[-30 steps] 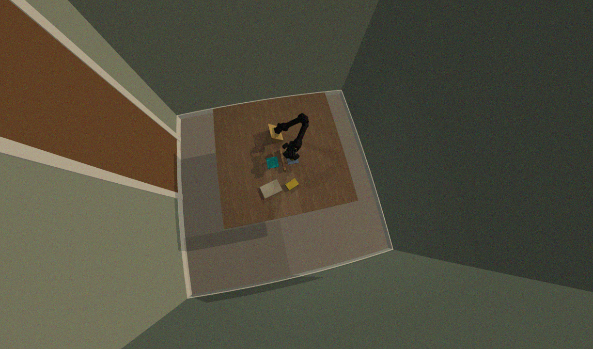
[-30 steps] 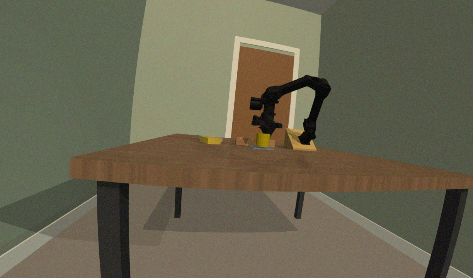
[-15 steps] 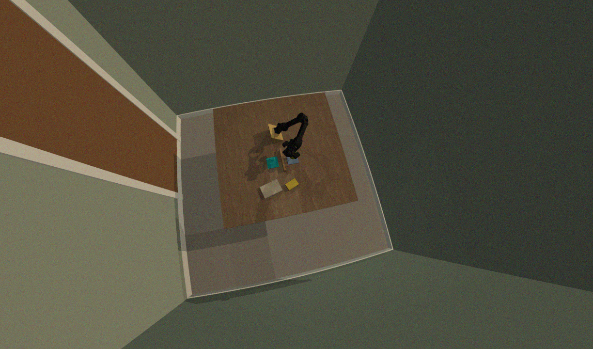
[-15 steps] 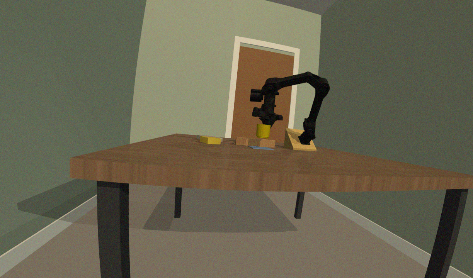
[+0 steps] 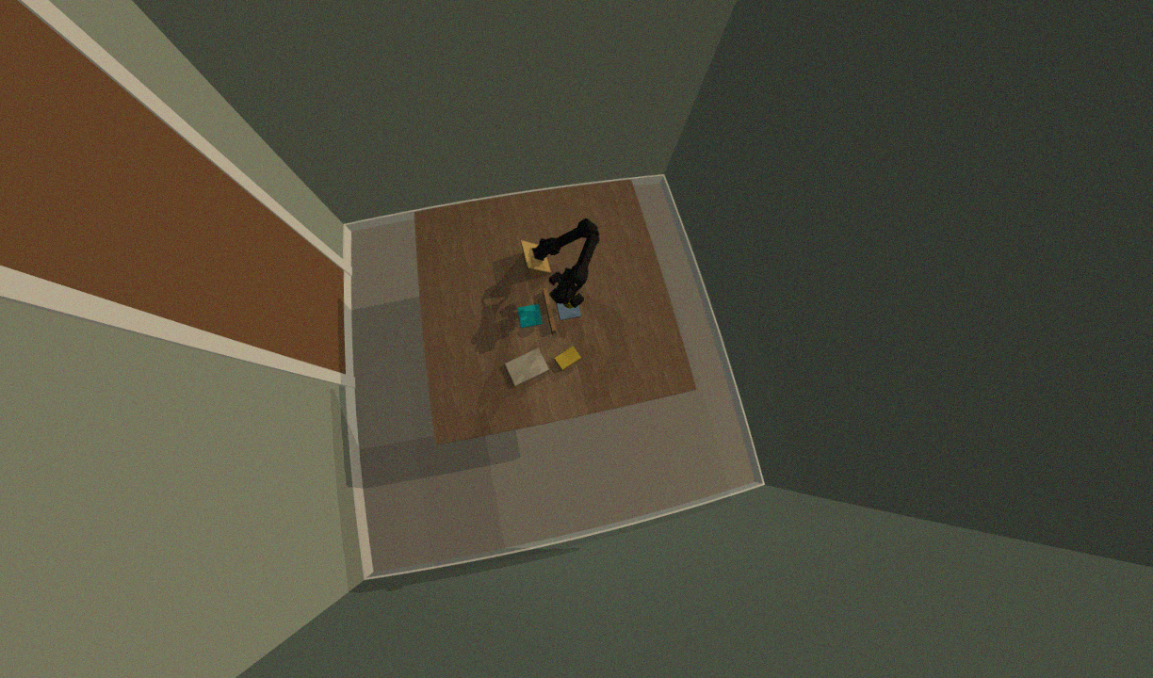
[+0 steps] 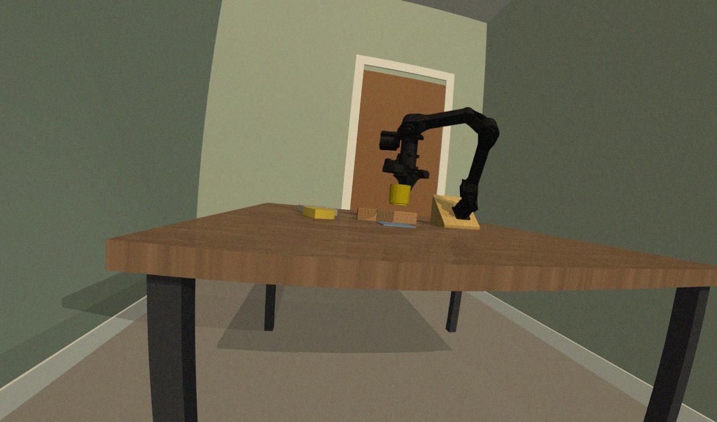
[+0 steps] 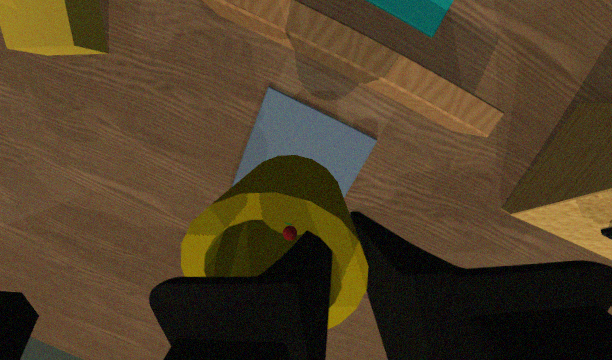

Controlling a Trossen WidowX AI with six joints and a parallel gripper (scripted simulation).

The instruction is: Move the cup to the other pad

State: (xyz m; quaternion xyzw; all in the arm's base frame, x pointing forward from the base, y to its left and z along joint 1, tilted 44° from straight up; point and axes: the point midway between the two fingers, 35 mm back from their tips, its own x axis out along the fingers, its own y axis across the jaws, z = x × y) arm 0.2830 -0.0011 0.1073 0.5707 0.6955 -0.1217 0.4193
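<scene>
Now: the green marble 20 mm to the left of my gripper tip, 20 mm below it and 20 mm ahead of it. The rest, counted from my gripper tip: yellow cup (20 mm ahead, 10 mm to the left); blue pad (110 mm below, 30 mm ahead, 10 mm to the left); red marble (30 mm to the left, 20 mm below, 20 mm ahead).
</scene>
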